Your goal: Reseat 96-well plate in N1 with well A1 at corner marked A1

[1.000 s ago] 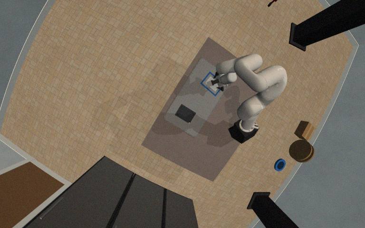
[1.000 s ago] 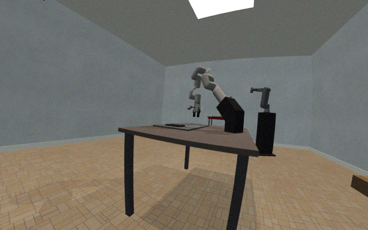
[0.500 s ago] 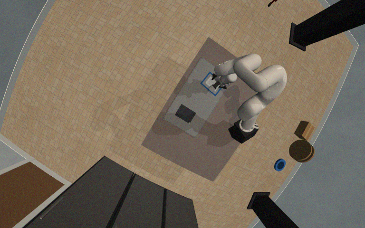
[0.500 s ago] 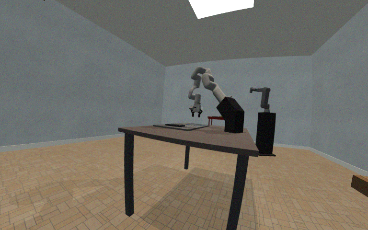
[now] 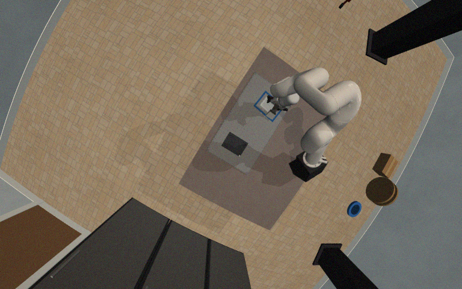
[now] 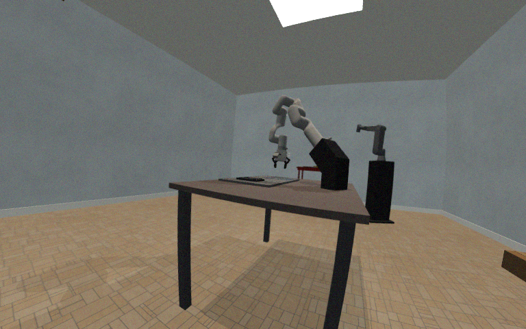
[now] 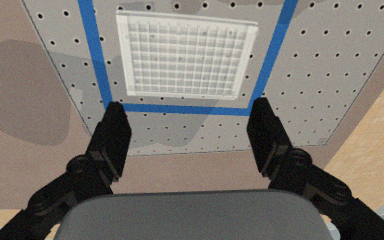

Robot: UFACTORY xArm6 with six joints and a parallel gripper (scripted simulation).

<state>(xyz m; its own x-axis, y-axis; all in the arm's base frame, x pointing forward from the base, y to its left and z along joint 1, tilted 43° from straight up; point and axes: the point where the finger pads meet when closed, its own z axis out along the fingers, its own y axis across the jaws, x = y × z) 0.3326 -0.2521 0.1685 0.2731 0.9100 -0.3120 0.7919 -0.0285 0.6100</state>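
Now: the 96-well plate 100 mm below my hand. Round my hand: dark plate nest N1 (200 mm ahead, 340 mm to the left, 100 mm below); then A1 corner mark (140 mm ahead, 410 mm to the left, 90 mm below).
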